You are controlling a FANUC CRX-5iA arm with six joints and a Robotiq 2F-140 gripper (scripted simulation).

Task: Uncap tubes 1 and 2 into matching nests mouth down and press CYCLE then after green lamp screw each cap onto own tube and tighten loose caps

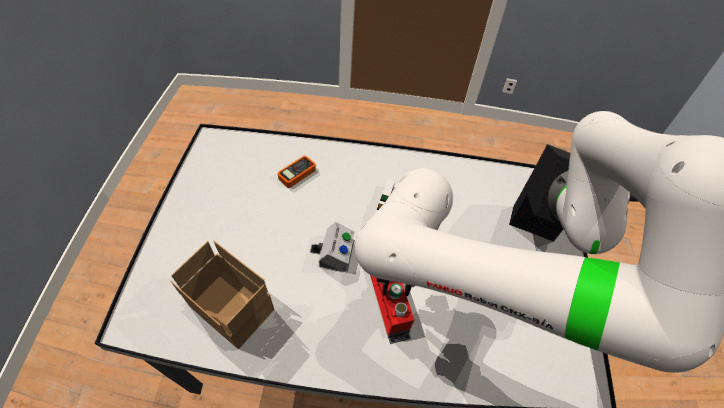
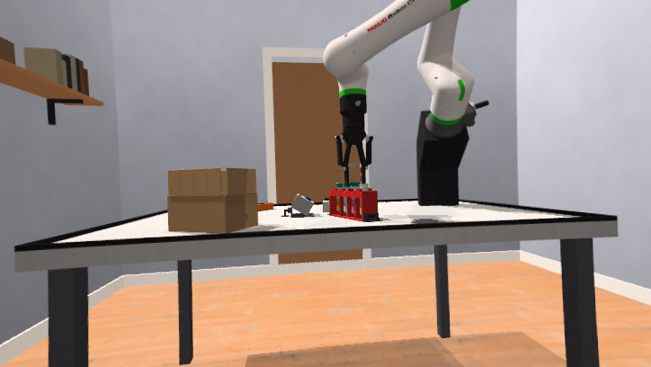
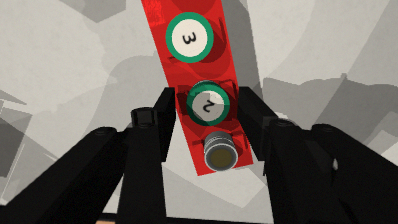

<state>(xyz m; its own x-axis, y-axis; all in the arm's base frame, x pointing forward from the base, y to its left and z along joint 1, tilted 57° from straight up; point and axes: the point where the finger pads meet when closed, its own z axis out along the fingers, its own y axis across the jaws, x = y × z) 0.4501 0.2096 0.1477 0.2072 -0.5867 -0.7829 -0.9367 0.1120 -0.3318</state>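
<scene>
Right now the cap 2 is 3 cm below my hand. Also, from my hand: blue key (17 cm ahead, 12 cm to the right, 8 cm below); then cap 3 (5 cm to the right, 3 cm below, 2 cm ahead); then cap 4 (9 cm to the right, 5 cm ahead, 3 cm below).
</scene>
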